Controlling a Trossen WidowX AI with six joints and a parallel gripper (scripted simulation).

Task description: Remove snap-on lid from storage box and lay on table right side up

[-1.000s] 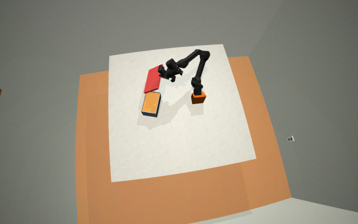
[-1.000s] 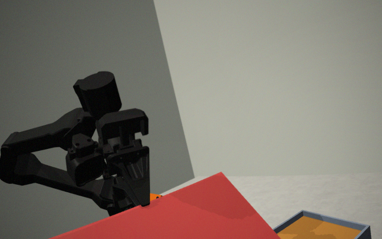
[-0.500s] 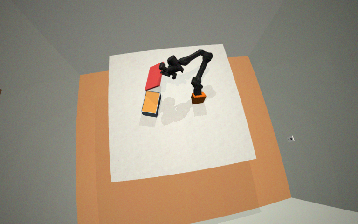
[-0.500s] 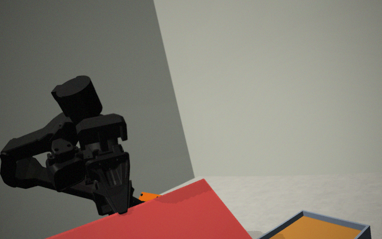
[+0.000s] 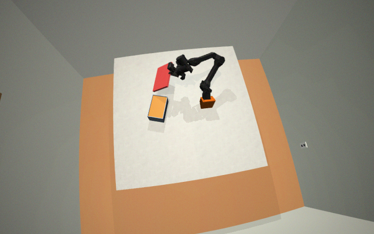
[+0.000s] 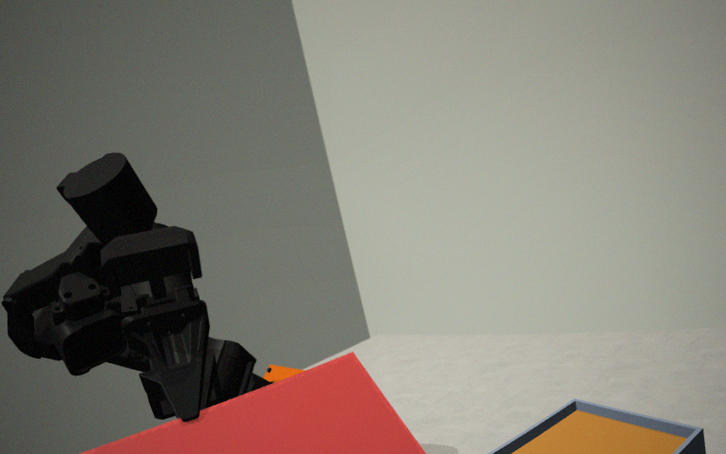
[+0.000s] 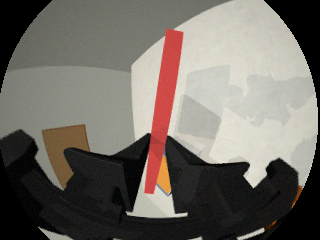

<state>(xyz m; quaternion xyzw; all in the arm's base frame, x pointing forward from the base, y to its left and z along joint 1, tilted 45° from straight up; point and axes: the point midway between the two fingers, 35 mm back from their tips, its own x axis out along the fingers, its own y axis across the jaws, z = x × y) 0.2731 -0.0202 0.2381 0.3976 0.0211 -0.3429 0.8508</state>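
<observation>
Right now the red lid is 60 mm ahead of my gripper tip, 50 mm below it and 10 mm to the right of it. The rest, counted from my gripper tip: storage box 230 mm to the left, 180 mm below, 120 mm ahead.
</observation>
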